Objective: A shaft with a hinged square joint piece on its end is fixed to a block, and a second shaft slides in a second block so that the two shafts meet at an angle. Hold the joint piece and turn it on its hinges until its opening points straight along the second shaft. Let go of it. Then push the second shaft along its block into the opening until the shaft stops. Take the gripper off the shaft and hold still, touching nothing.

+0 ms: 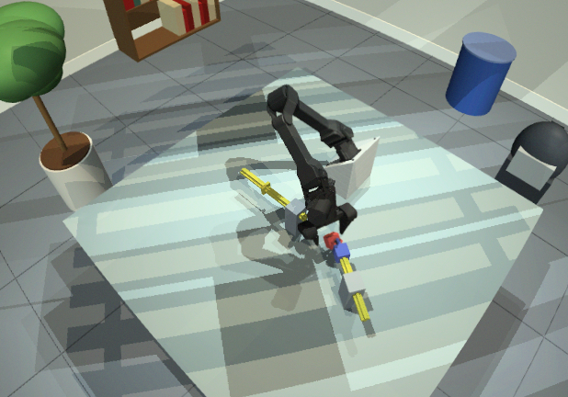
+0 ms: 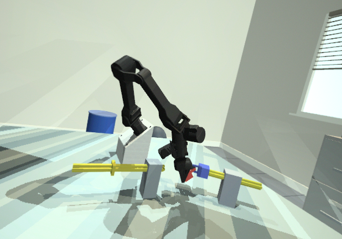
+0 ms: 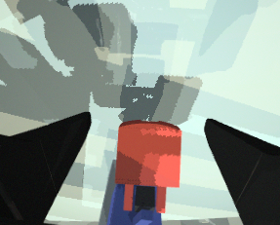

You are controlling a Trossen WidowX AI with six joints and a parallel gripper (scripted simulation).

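The red joint piece lies 2 cm to the left of my gripper tip, 2 cm above it and 1 cm ahead of it.
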